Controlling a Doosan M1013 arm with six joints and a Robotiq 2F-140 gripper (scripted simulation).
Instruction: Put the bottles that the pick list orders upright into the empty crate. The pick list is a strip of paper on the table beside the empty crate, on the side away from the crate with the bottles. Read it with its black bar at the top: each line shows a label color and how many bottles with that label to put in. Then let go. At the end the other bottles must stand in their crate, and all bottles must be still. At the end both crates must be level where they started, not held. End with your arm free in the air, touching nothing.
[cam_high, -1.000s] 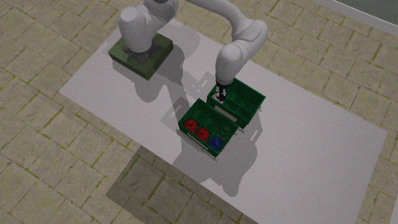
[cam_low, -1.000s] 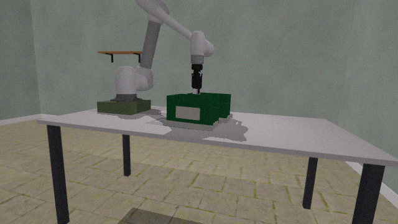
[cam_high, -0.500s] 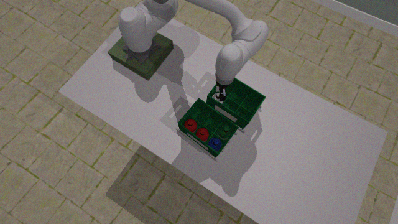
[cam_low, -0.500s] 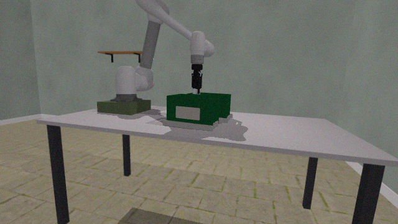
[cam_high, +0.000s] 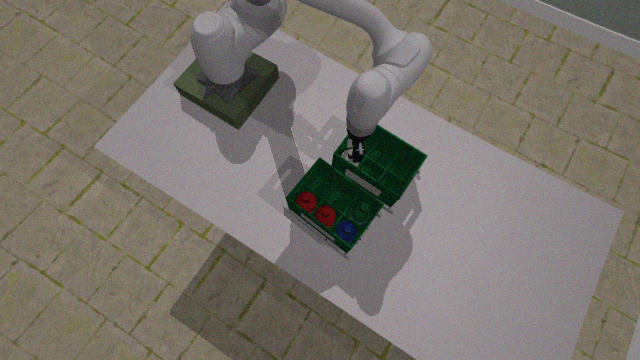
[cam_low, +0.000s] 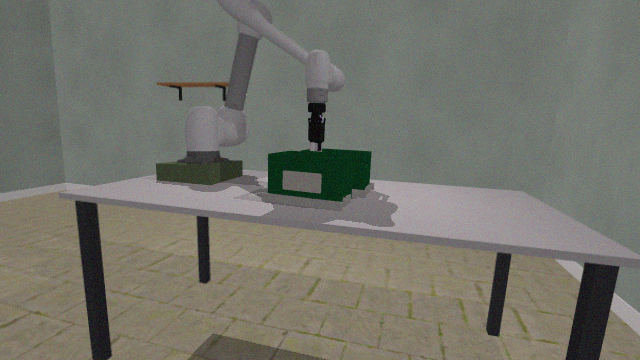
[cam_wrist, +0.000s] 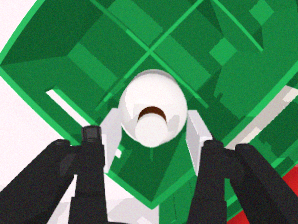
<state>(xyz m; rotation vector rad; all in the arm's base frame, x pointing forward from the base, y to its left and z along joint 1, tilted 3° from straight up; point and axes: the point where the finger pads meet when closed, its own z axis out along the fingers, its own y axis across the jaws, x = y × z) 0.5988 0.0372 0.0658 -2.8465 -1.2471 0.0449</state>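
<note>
My hand is 90 mm above the white-capped bottle. Also, from my hand: green-capped bottle: 150 mm ahead, 130 mm to the right, 90 mm below; pick list: 210 mm to the left, 170 mm below, 100 mm ahead; blue bottle: 220 mm to the right, 160 mm ahead, 90 mm below.
</note>
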